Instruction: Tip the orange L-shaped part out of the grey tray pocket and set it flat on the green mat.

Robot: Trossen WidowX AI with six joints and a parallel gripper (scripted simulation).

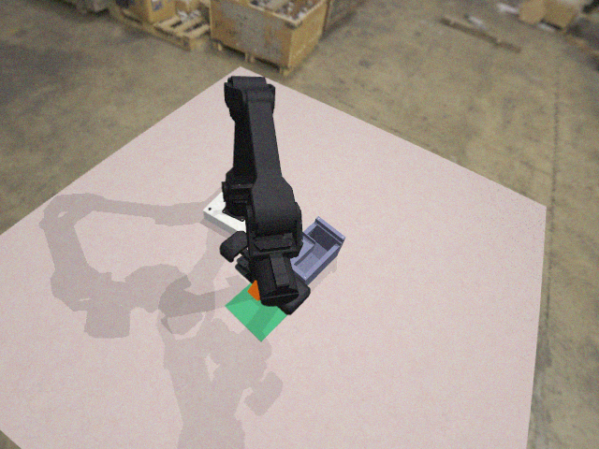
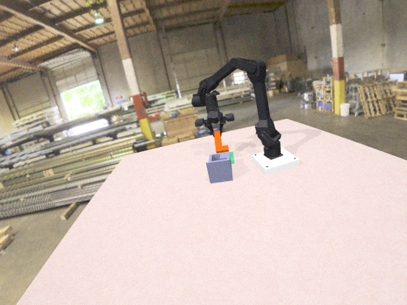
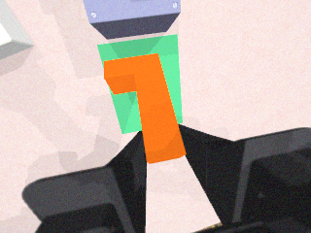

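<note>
My gripper tip is 1 cm short of the green mat, 2 cm to the right of it and 12 cm above it. Also, from my gripper tip: orange L-shaped part (4 cm to the left, 3 cm below).
</note>
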